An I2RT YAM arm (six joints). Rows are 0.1 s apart.
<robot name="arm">
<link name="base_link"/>
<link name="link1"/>
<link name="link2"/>
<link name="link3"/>
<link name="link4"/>
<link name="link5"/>
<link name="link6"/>
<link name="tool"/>
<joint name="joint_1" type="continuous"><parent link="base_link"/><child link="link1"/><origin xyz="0 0 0.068" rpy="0 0 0"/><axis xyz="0 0 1"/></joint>
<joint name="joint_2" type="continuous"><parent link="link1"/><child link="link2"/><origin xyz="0.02 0.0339 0.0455" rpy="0 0 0"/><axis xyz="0 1 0"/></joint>
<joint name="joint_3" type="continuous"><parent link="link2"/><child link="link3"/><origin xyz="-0.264 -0.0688 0" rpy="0 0 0"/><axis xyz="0 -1 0"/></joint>
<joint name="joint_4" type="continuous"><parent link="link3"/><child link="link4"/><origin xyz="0.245 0.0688 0.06" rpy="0 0 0"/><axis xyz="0 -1 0"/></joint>
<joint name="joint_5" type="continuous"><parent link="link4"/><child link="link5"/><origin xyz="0.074 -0.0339 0.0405" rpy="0 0 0"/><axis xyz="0 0 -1"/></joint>
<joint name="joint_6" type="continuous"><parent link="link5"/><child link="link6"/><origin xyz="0.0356 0 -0.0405" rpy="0 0 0"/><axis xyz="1 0 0"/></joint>
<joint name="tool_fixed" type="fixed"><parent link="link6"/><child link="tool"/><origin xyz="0 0 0" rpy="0 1.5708 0"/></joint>
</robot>
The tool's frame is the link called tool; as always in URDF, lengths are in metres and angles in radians. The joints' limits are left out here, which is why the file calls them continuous.
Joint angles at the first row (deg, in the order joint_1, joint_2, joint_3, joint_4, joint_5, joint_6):
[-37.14 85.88 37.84 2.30 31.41 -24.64]
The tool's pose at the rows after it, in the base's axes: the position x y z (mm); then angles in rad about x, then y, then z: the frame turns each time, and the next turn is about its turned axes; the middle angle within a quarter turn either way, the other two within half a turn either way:
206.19, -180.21, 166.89, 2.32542, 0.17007, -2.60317
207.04, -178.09, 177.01, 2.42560, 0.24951, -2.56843
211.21, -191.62, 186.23, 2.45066, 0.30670, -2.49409
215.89, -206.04, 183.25, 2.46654, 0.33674, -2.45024
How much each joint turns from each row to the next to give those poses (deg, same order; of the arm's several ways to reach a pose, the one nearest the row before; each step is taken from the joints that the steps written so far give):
[-0.55 -2.88 0.86 -7.68 -3.72 3.24]
[-0.41 -1.61 2.12 -5.30 -7.32 3.54]
[-2.20 1.28 3.11 -0.27 -4.82 2.56]
[-1.89 3.13 1.88 1.96 -3.13 1.23]

